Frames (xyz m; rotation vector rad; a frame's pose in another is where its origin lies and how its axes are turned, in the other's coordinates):
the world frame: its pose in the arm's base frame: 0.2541 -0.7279 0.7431 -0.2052 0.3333 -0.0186
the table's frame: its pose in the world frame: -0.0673 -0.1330 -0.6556 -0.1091 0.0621 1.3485
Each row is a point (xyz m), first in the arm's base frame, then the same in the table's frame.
Working: the arm's base frame: its pose in the table's frame: 0.9734 0.1866 0.1429 0.0553 -0.4817 -1.3283

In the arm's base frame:
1: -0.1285 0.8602 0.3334
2: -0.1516 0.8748 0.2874
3: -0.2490 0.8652 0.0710
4: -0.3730 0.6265 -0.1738
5: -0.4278 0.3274 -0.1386
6: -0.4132 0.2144 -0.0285
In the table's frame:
1: 1.6191 0.6030 0.6694
2: 1.6457 0.6178 0.6255
3: 1.7011 0.6567 0.3978
4: 1.5528 0.6559 0.0657
5: 1.2571 0.6395 -0.0116
6: 1.1153 0.6225 0.0571

